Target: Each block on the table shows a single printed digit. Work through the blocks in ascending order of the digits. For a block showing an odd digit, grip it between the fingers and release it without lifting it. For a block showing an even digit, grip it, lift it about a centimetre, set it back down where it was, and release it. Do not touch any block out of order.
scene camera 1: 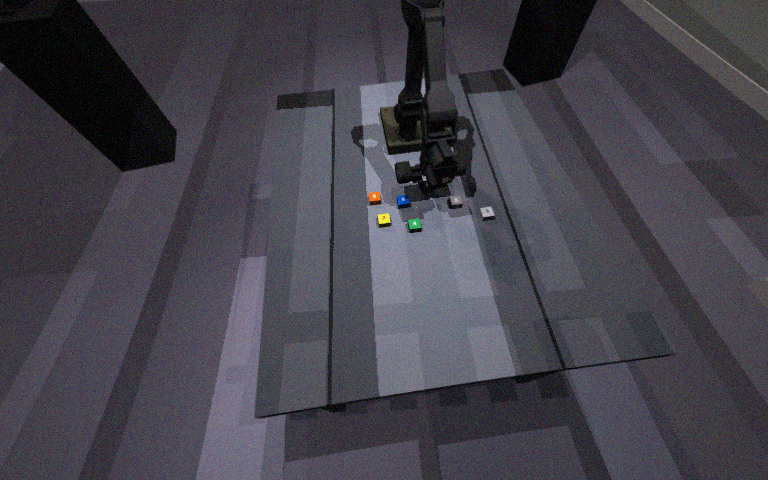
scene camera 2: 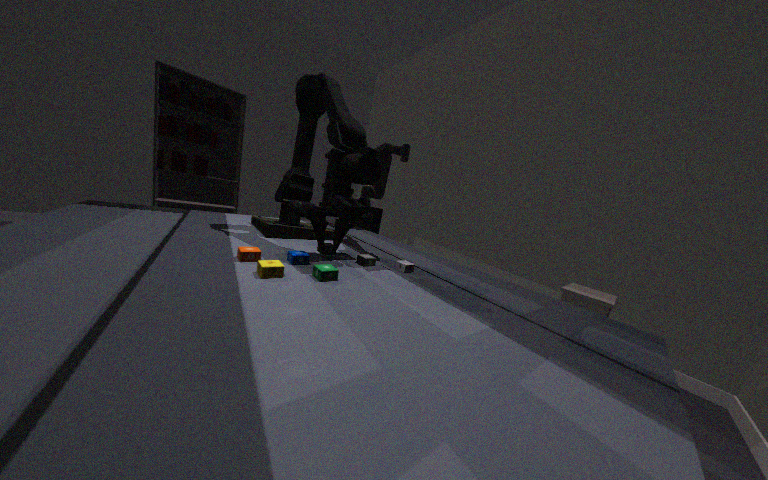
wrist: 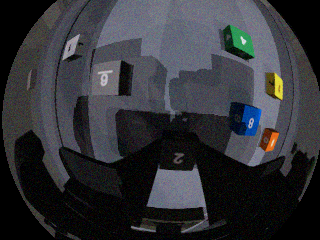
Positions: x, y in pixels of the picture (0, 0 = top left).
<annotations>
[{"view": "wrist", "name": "my gripper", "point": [179, 145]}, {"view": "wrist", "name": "dark block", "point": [179, 150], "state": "held by my gripper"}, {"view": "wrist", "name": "blue block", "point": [245, 120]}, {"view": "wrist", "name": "grey block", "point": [110, 78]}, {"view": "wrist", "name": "green block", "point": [239, 43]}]
</annotations>
